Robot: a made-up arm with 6 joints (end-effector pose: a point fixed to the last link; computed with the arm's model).
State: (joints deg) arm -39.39 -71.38 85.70 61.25 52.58 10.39
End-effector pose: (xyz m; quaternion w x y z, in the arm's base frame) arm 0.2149 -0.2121 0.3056 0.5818 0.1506 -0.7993 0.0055
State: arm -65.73 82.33 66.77 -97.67 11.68 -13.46
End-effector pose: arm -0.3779 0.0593 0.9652 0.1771 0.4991 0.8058 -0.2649
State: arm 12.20 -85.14 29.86 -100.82 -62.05 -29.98
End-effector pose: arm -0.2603 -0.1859 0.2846 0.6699 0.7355 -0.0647 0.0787
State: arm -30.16 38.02 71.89 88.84 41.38 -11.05
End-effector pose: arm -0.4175 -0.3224 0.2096 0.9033 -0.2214 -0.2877 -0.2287
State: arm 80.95 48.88 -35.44 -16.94 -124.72 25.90
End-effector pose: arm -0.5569 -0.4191 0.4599 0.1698 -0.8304 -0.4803 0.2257
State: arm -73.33 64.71 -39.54 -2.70 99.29 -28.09
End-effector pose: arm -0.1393 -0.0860 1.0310 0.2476 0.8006 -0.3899 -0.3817
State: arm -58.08 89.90 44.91 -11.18 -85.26 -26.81
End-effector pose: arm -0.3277 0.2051 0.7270 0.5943 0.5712 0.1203 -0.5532
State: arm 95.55 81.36 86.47 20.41 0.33 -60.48
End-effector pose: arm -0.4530 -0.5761 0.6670 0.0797 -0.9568 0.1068 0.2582
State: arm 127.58 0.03 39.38 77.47 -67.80 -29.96
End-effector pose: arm -0.1455 -0.1743 0.5168 0.0870 0.3358 -0.7617 -0.5472
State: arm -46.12 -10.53 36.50 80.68 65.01 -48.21
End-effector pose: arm -0.0915 -0.6170 0.4641 0.5104 -0.6932 -0.4856 0.1524
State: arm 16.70 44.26 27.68 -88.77 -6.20 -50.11
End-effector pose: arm -0.6307 -0.4276 0.7285 0.1987 0.7810 0.5720 0.1526
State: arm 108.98 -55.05 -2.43 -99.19 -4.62 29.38
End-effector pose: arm -0.3899 0.0806 0.4005 0.1992 0.7674 0.5336 -0.2944
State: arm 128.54 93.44 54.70 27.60 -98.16 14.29
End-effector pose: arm -0.5907 -0.5944 0.0908 0.8642 -0.4201 -0.2598 0.0957
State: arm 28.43 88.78 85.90 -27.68 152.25 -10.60
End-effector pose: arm -0.5770 -0.5392 0.4675 0.7114 0.2399 0.2607 0.6070
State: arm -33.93 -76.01 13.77 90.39 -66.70 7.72
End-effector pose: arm 0.1995 -0.2516 0.4315 0.2237 -0.1290 -0.5717 0.7788
